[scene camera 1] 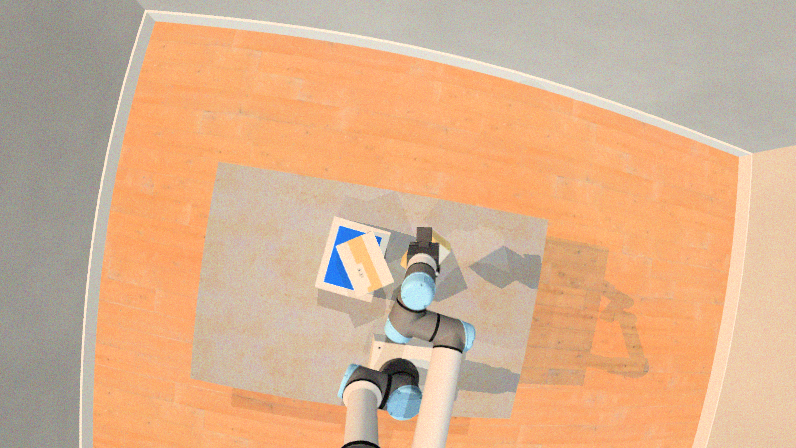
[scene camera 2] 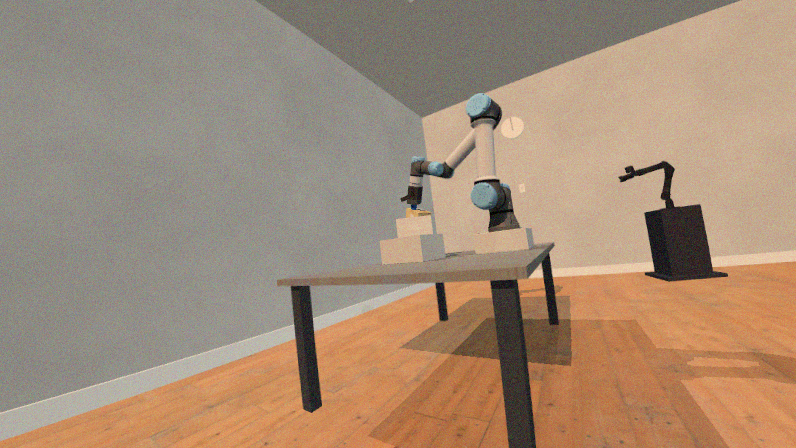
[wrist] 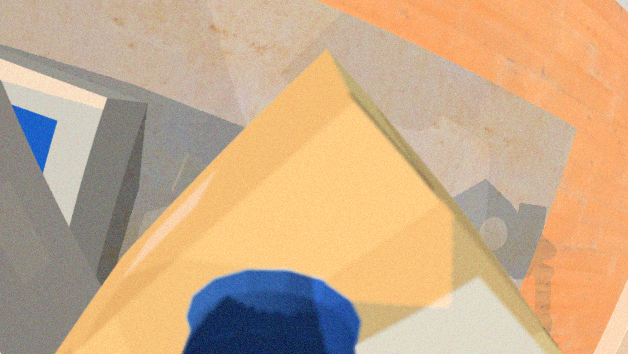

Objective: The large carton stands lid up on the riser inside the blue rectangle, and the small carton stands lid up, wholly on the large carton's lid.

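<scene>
The riser (scene camera 1: 330, 244) (scene camera 2: 403, 251) (wrist: 85, 145) is a pale block with the blue rectangle (scene camera 1: 335, 267) (wrist: 32, 130) on top. The large carton (scene camera 1: 362, 261) (scene camera 2: 414, 228) (wrist: 25, 225), pale with a tan band and small dark marks on its upward face, rests flat on the riser, turned relative to it and covering much of the blue. My gripper's blue suction cup (scene camera 2: 413, 207) (wrist: 274, 310) is on the small carton (scene camera 1: 443, 242) (scene camera 2: 421, 212) (wrist: 300, 215), tan-yellow with a white patch. It hangs raised beside the riser, to the right in scene camera 1, where my wrist hides the cup.
The grey-brown table (scene camera 1: 250, 250) (scene camera 2: 389, 275) carries the riser and the pale block (scene camera 1: 384, 347) (scene camera 2: 501, 240) under my arm's base. A black pedestal (scene camera 2: 678, 239) with a dark arm (scene camera 2: 648, 169) stands away from the table.
</scene>
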